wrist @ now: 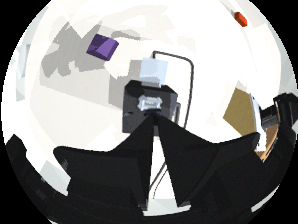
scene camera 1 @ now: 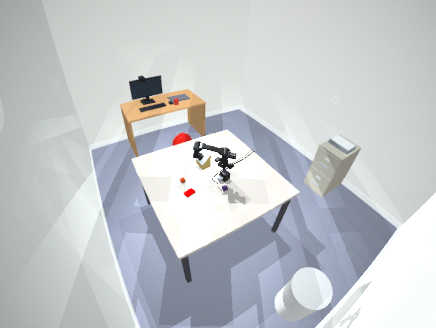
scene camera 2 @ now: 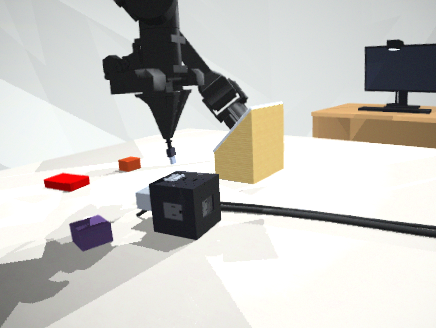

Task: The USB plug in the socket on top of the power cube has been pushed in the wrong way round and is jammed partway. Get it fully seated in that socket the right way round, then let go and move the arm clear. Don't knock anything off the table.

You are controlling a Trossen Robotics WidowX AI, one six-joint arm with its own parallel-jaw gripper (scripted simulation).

Scene:
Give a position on a purple block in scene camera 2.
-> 94, 231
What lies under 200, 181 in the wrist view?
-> My gripper.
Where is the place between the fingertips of my gripper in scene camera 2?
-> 168, 138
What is my gripper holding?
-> A USB plug.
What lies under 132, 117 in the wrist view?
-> A black power cube.

